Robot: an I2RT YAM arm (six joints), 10 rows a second.
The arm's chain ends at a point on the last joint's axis. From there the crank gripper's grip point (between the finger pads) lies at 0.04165 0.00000 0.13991 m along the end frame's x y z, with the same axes.
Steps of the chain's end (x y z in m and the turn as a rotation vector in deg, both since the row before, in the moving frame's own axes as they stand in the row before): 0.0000, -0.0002, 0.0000, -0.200, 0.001, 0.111; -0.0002, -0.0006, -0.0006, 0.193, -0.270, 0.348; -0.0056, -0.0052, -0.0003, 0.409, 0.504, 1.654; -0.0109, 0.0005, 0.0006, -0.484, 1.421, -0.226; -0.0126, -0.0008, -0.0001, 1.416, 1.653, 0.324
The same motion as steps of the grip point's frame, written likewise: 0.0000, 0.0004, 0.0000, -0.200, 0.001, 0.111; -0.0009, -0.0008, -0.0004, 0.193, -0.270, 0.348; -0.0044, -0.0050, -0.0007, 0.409, 0.504, 1.654; -0.0074, 0.0015, -0.0005, -0.484, 1.421, -0.226; -0.0086, -0.0040, -0.0014, 1.416, 1.653, 0.324
